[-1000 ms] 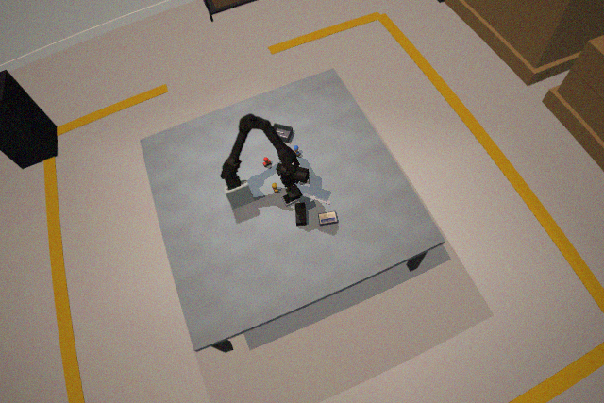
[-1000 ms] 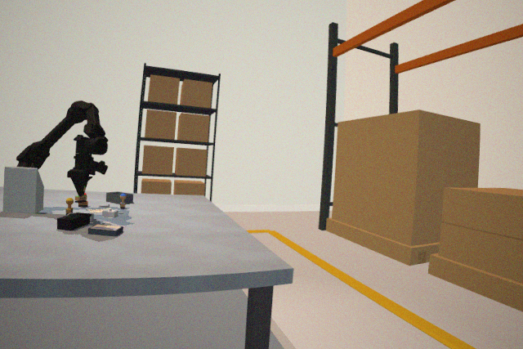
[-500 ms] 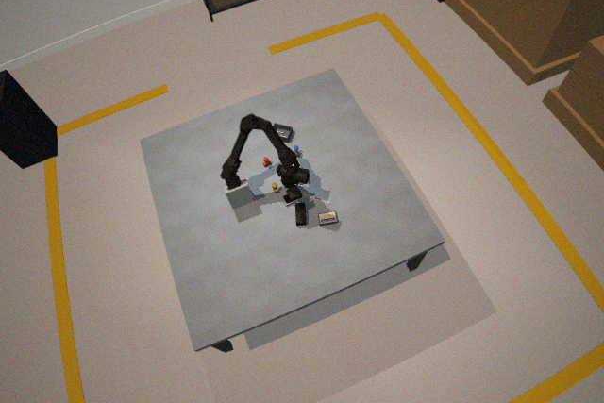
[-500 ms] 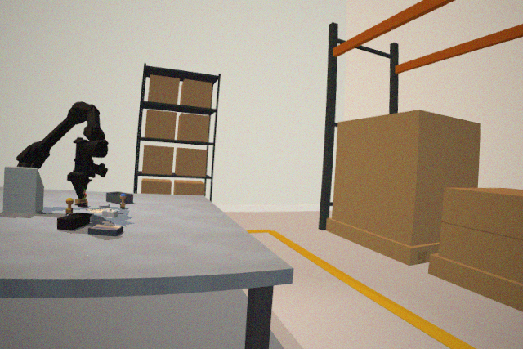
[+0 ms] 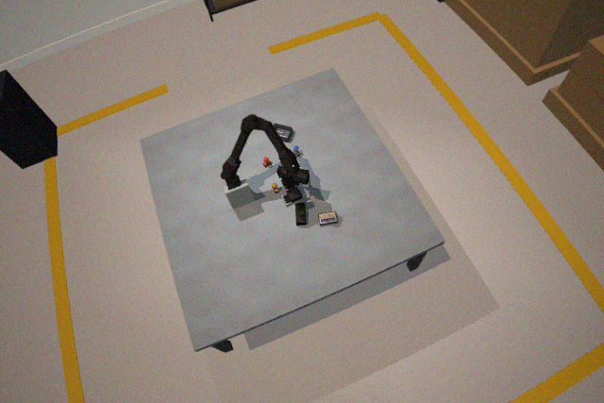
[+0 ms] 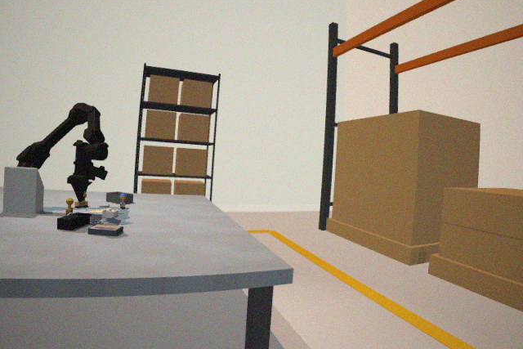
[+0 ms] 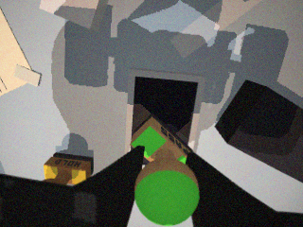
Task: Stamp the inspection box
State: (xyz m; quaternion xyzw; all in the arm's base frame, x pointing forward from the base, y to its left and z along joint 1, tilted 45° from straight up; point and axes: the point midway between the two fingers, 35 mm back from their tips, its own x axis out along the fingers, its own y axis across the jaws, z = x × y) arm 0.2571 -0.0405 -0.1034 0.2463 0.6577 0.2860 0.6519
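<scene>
The ink pad lies 6 cm below my gripper tip. The rest, counted from my gripper tip: black block 1 cm ahead, 11 cm to the right, 5 cm below; then yellow stamp 7 cm behind, 8 cm to the left, 5 cm below; then green-knobbed stamp right at my gripper tip.
</scene>
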